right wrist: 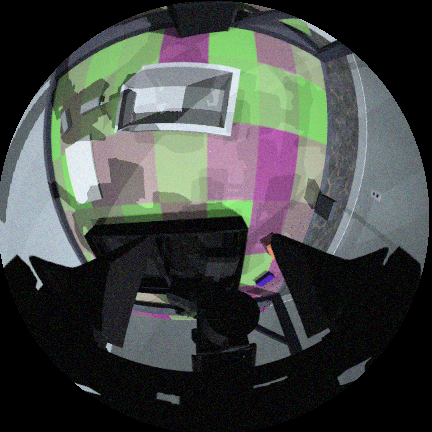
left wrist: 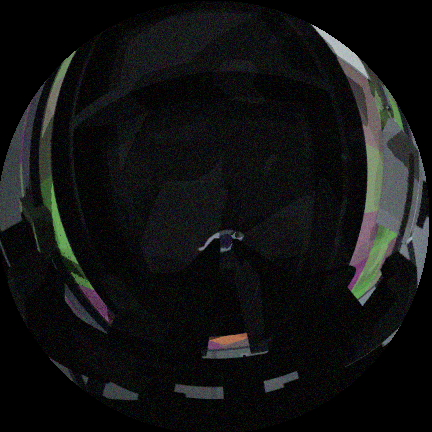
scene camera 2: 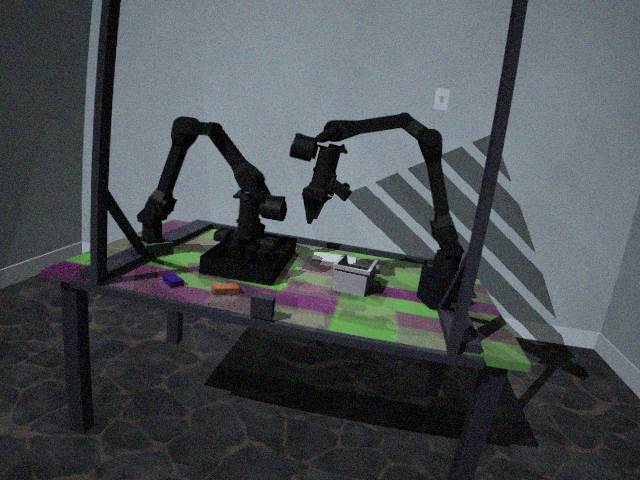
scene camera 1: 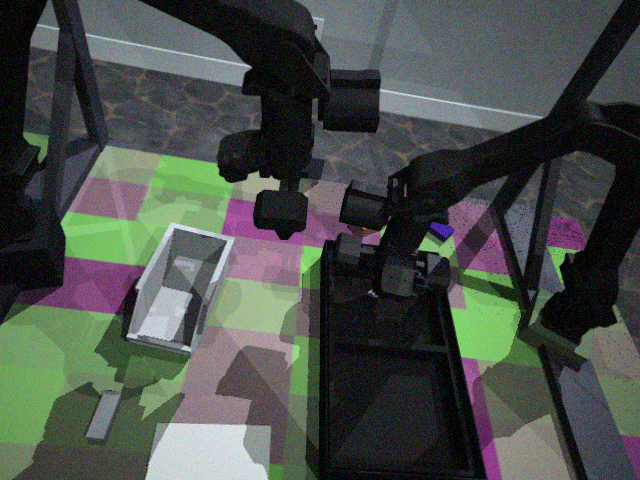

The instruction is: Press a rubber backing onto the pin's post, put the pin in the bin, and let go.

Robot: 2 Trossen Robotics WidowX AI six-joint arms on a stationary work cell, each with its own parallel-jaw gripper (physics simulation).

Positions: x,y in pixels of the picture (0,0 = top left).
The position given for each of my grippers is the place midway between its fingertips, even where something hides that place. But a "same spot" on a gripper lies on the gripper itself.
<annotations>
My right gripper shows in the right wrist view, in scene camera 2 and in scene camera 1 (287,214); in the left wrist view it is out of frame. The same spot on a black bin: (right wrist: 175,244) is (left wrist: 261,134). The same spot on my right gripper: (right wrist: 328,291) is (scene camera 2: 314,202).
</annotations>
